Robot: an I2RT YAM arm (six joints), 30 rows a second.
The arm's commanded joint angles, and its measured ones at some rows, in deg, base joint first. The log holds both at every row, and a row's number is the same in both.
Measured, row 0: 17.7, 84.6, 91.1, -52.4, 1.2, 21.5
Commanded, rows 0 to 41: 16.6, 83.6, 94.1, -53.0, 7.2, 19.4; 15.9, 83.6, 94.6, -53.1, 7.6, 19.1; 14.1, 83.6, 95.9, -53.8, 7.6, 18.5; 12.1, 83.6, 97.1, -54.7, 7.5, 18.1; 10.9, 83.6, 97.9, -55.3, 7.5, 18.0; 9.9, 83.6, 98.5, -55.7, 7.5, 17.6; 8.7, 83.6, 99.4, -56.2, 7.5, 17.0; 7.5, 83.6, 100.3, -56.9, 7.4, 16.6; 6.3, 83.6, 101.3, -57.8, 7.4, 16.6; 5.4, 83.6, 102.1, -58.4, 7.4, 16.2; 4.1, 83.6, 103.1, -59.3, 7.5, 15.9; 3.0, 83.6, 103.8, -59.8, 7.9, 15.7; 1.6, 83.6, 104.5, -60.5, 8.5, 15.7; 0.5, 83.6, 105.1, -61.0, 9.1, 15.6; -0.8, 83.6, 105.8, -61.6, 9.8, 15.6; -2.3, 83.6, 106.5, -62.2, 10.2, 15.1; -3.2, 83.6, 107.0, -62.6, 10.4, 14.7; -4.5, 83.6, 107.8, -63.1, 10.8, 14.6; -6.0, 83.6, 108.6, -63.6, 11.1, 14.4; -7.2, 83.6, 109.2, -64.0, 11.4, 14.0; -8.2, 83.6, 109.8, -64.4, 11.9, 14.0; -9.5, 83.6, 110.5, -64.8, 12.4, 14.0; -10.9, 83.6, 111.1, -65.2, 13.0, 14.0; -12.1, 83.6, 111.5, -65.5, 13.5, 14.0; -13.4, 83.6, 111.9, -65.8, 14.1, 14.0; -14.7, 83.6, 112.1, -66.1, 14.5, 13.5; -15.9, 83.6, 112.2, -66.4, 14.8, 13.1; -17.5, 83.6, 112.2, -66.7, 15.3, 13.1; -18.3, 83.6, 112.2, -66.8, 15.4, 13.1; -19.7, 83.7, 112.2, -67.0, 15.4, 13.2; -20.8, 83.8, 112.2, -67.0, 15.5, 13.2; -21.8, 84.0, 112.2, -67.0, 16.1, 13.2; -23.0, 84.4, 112.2, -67.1, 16.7, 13.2; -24.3, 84.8, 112.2, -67.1, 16.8, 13.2; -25.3, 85.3, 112.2, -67.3, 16.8, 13.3; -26.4, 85.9, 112.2, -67.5, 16.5, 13.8; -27.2, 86.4, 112.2, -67.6, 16.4, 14.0; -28.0, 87.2, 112.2, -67.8, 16.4, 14.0; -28.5, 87.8, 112.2, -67.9, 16.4, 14.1; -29.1, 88.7, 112.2, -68.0, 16.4, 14.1; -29.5, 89.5, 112.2, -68.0, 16.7, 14.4; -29.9, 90.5, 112.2, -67.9, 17.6, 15.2
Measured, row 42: -28.8, 87.7, 111.0, -67.9, 15.6, 14.1
